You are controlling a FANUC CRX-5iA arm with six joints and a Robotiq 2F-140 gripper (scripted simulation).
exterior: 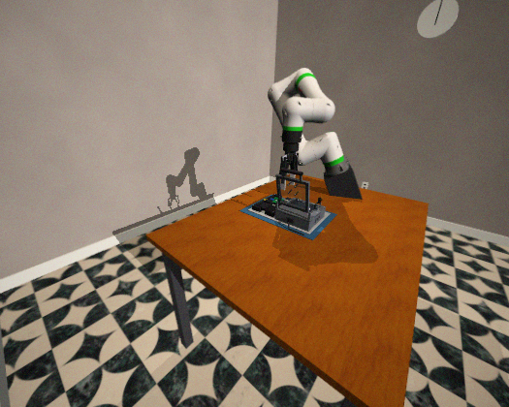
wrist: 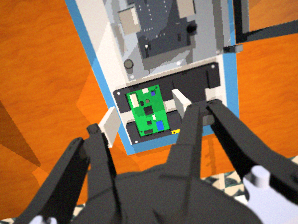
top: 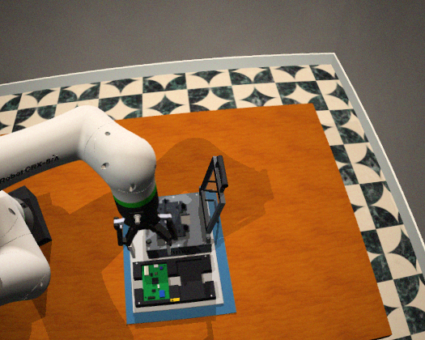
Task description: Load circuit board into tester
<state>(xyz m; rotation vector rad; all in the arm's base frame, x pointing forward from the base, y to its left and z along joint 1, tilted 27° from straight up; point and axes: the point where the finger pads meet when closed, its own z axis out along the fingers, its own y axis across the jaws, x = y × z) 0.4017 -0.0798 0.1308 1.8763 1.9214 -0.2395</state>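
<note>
Now: the green circuit board 1 cm behind my hand, 4 cm to the right of it and 12 cm below it. From my hand the other things lie so: tester lid 18 cm ahead, 12 cm to the left, 4 cm above; then latch hook 18 cm to the left, 5 cm below.
</note>
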